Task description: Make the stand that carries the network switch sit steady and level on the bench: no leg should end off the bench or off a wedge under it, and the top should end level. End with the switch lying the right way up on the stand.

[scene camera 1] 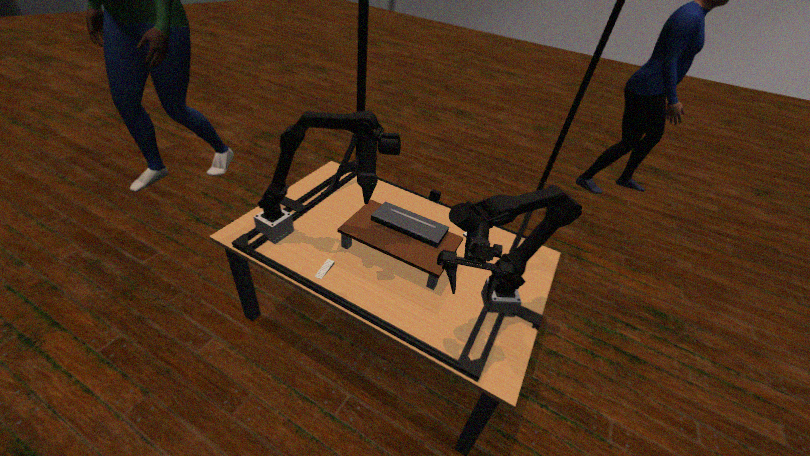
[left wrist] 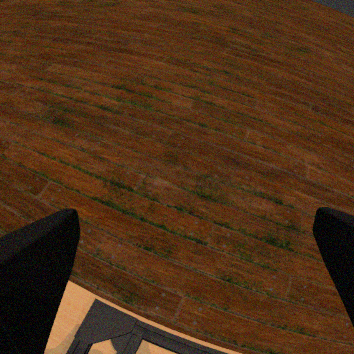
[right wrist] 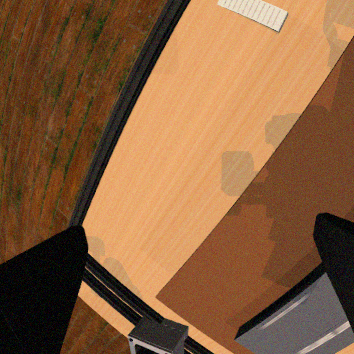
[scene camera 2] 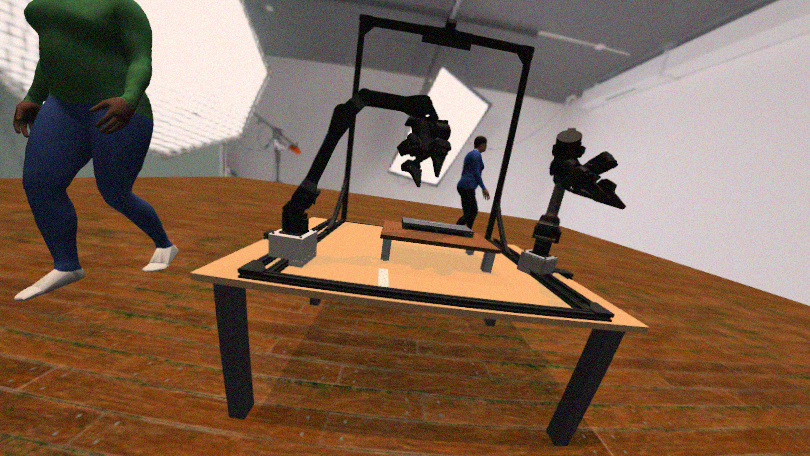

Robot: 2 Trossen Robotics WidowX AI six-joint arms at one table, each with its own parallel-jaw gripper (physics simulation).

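Places are measured from the left arm's base along level axes (x ahead, y up, z right), in centimetres.
Pixels of known places: left gripper, fingertip midpoint: (scene camera 1: 471, 297) (left wrist: 201, 222) (scene camera 2: 617, 205); right gripper, fingertip midpoint: (scene camera 1: 365, 201) (right wrist: 202, 233) (scene camera 2: 427, 182); left arm's base at its link origin: (scene camera 1: 503, 289) (scene camera 2: 539, 254); right arm's base at its link origin: (scene camera 1: 272, 215) (scene camera 2: 294, 232).
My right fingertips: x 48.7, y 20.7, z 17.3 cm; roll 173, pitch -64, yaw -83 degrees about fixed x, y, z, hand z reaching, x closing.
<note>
For each thing: its top centre in the pictures, then the offset to it from my right fingertips. Level surfaces: height alone.
- bench at its surface level: dy -28.9 cm
- grey switch at its top centre: (right wrist: 344, 309) (scene camera 1: 410, 220) (scene camera 2: 436, 224) dx -17.1, dy -16.2, dz +11.4 cm
- pale ribbed wedge at its top centre: (right wrist: 249, 5) (scene camera 2: 383, 275) (scene camera 1: 324, 267) dx +13.8, dy -27.7, dz -4.7 cm
The brown stand (scene camera 1: 391, 242) (scene camera 2: 396, 231) (right wrist: 210, 280) stands on the bench (scene camera 1: 362, 294) (scene camera 2: 340, 271). Whether its top is exactly level or every foot touches is hard to tell; its far legs are partly hidden. The grey switch (scene camera 1: 409, 222) (scene camera 2: 436, 227) (right wrist: 300, 320) lies flat on top, toward the back. A pale ribbed wedge (scene camera 1: 324, 269) (scene camera 2: 383, 277) (right wrist: 257, 13) lies on the bench in front of the stand, apart from it. My right gripper (scene camera 2: 427, 179) (right wrist: 202, 233) is open and empty above the stand's left part. My left gripper (left wrist: 201, 222) is open and empty at the right, beside the stand.
A dark rail (scene camera 1: 362, 311) (scene camera 2: 419, 295) runs along the bench's front edge, with rails at both sides. A black overhead frame (scene camera 2: 515, 118) rises at the back. A small pale patch shows beside my left arm in scene camera 1, mostly hidden. Two people are beyond the bench.
</note>
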